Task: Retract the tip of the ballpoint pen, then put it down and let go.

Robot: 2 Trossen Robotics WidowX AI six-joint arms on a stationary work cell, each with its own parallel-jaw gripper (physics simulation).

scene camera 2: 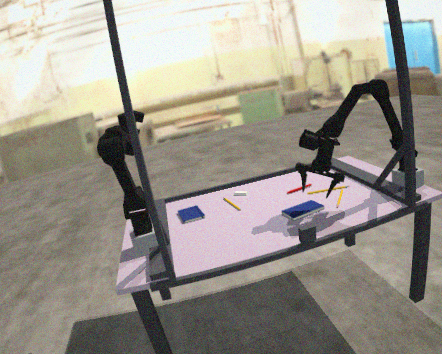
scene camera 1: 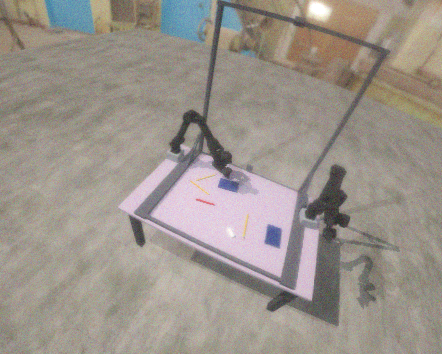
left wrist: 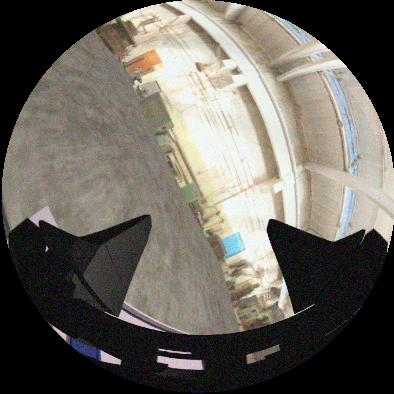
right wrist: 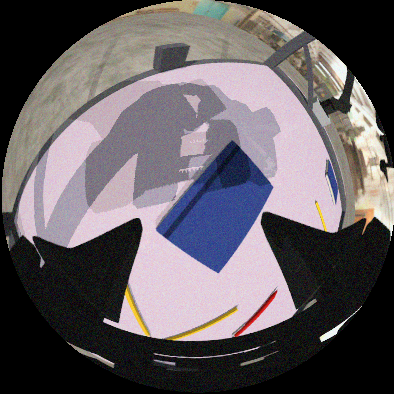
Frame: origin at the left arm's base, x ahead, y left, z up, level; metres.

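Seen in the pictures: left gripper, fingertip midpoint: [scene camera 1: 330, 235] [left wrist: 211, 223]; right gripper, fingertip midpoint: [scene camera 2: 314, 195] [right wrist: 202, 222]; left arm's base, origin of the base link: [scene camera 2: 142, 231] [scene camera 1: 309, 215] [right wrist: 323, 108]; right arm's base, origin of the base link: [scene camera 1: 175, 150].
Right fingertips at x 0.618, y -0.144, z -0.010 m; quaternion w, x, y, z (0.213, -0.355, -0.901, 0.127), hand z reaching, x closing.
Observation:
Pixels of each thing's top centre, then the offset from my right fingertips to it.
- red pen, middle of its top: [right wrist: 257, 317] [scene camera 2: 299, 187] [scene camera 1: 205, 201] dy +0.236, dx +0.073, dz -0.047 m
- third yellow pencil, middle of its top: [scene camera 2: 231, 202] [scene camera 1: 245, 225] dy +0.325, dx -0.218, dz -0.053 m
- white eraser, middle of its top: [scene camera 2: 240, 192] [scene camera 1: 230, 232] dy +0.404, dx -0.138, dz -0.048 m
- second blue notebook, middle of its top: [right wrist: 333, 182] [scene camera 2: 190, 212] [scene camera 1: 273, 235] dy +0.338, dx -0.398, dz -0.048 m
A red pen [scene camera 1: 205, 202] [scene camera 2: 299, 189] [right wrist: 256, 312] lies flat on the table; whether its tip is out is too small to tell. My right gripper [scene camera 2: 316, 193] [right wrist: 202, 222] is open and empty, pointing down above the area of a blue notebook [scene camera 1: 228, 184] [scene camera 2: 303, 208] [right wrist: 220, 225]. In the right wrist view the pen lies low in the picture, beside the finger at the right. My left gripper [left wrist: 211, 223] is open and empty, held off the table's side and facing the room; its fingers are hard to make out in the scene views.
Two yellow pencils [scene camera 1: 199, 187] [scene camera 1: 206, 177] lie close together near the red pen. A third yellow pencil [scene camera 1: 246, 226] [scene camera 2: 232, 203] lies near a white eraser [scene camera 1: 230, 232] [scene camera 2: 240, 193] and a second blue notebook [scene camera 1: 273, 235] [scene camera 2: 191, 214]. A dark frame [scene camera 1: 212, 65] rises from the table's edge.

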